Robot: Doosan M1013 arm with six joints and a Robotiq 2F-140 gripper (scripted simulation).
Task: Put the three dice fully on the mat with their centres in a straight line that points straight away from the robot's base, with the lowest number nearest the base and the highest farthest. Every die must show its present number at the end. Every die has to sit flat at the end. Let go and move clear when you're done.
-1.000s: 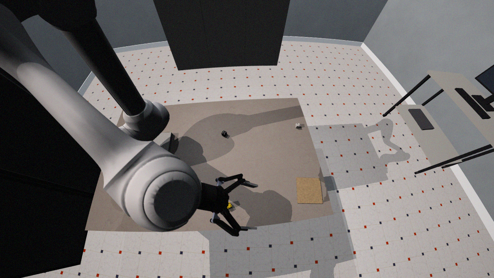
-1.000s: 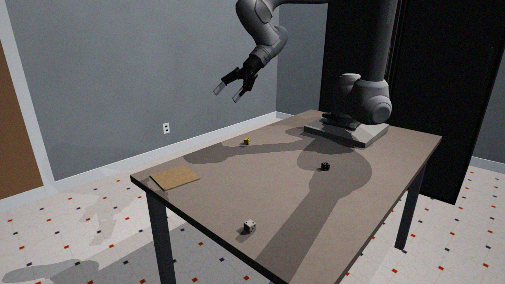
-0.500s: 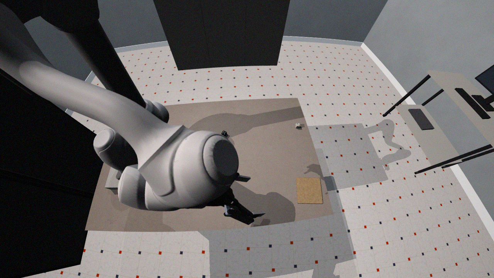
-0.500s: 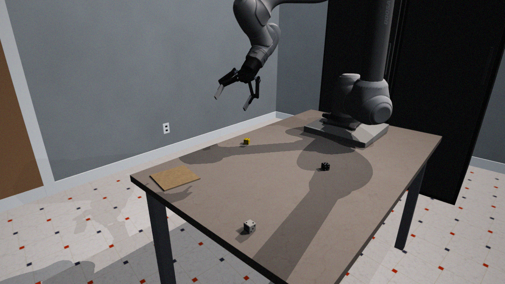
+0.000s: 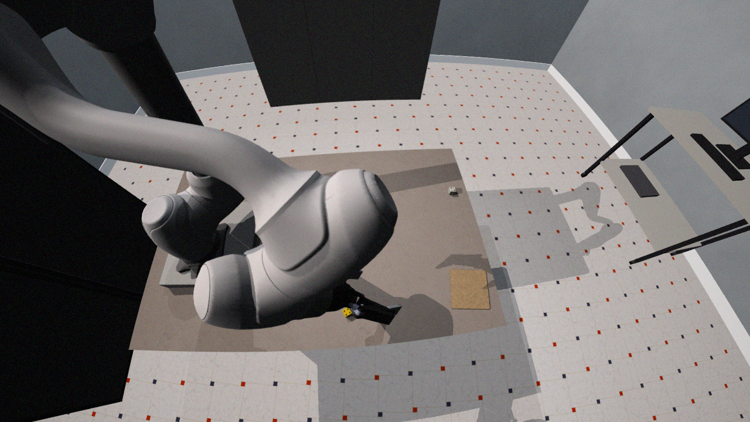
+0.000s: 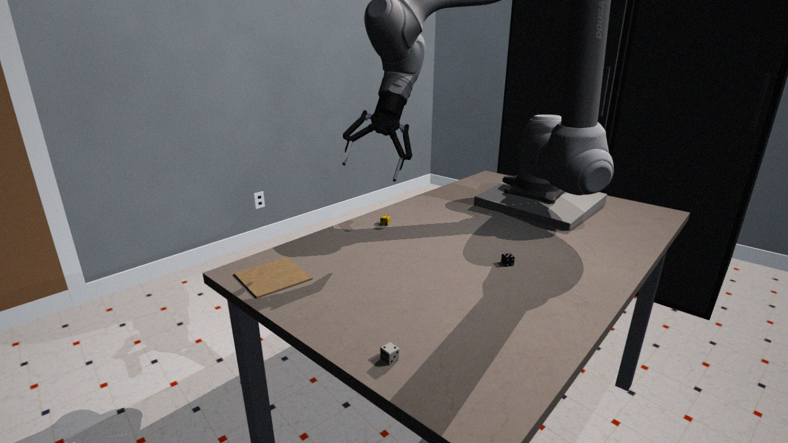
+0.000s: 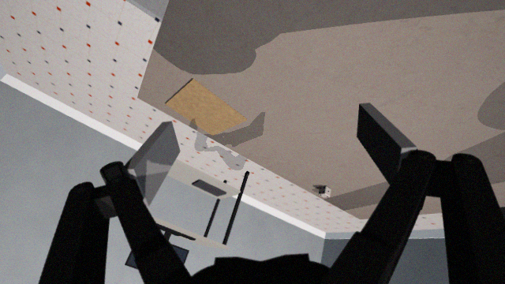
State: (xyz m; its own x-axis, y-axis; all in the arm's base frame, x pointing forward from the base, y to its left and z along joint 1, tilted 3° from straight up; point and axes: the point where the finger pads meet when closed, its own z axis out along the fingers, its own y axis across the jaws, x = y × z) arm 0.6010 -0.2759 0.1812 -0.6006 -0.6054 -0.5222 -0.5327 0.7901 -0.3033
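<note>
My gripper is now 190 mm above the yellow die, 90 mm past it and 20 mm to the left of it. Also, from my hand: tan mat 340 mm ahead, 200 mm below, 20 mm to the right; black die 400 mm to the left, 190 mm below, 70 mm behind; grey die 410 mm ahead, 390 mm to the left, 190 mm below.
</note>
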